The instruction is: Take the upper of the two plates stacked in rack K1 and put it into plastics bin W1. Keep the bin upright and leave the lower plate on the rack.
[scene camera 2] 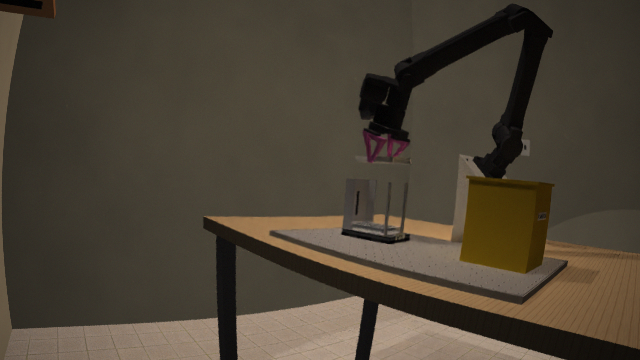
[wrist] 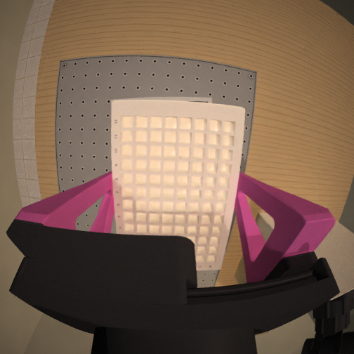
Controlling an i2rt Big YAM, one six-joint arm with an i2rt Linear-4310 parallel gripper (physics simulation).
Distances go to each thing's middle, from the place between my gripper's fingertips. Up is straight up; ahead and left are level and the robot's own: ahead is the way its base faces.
Labels:
The yellow plastics bin W1 (scene camera 2: pixel 506 223) lies 41 cm to the left of my hand, 11 cm below it and 1 cm behind it.

